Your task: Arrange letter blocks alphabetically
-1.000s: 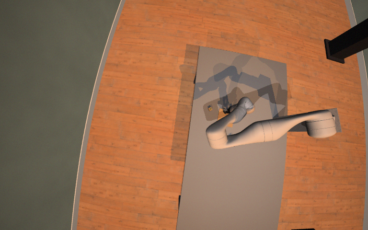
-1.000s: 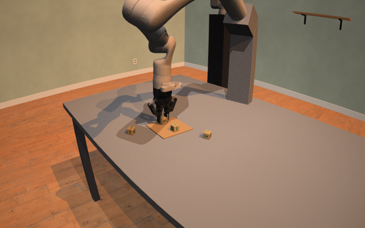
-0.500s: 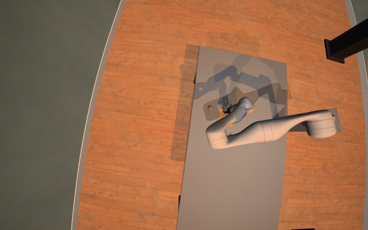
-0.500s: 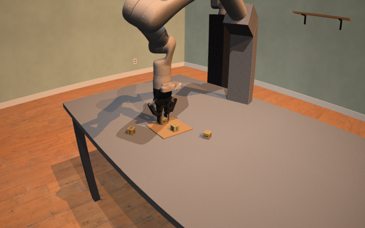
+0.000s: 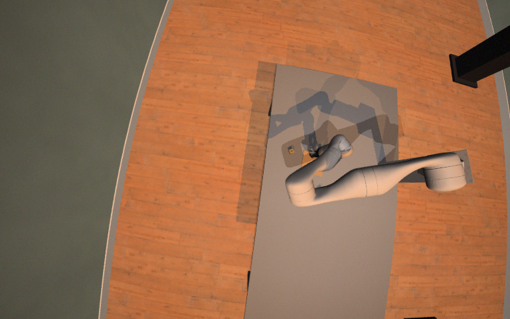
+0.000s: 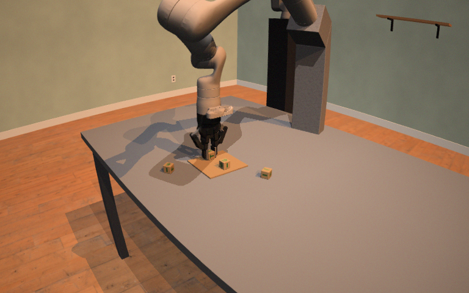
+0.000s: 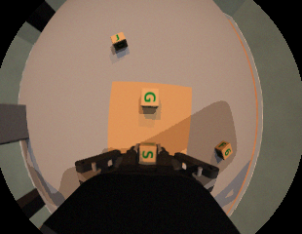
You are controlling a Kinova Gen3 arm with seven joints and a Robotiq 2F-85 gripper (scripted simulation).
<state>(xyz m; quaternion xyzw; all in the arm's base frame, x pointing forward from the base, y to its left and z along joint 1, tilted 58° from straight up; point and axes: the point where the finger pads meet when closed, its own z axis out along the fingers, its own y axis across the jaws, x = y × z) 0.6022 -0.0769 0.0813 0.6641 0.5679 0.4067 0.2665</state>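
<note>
The mat lies 4 cm to the left of my hand and 2 cm below it.
</note>
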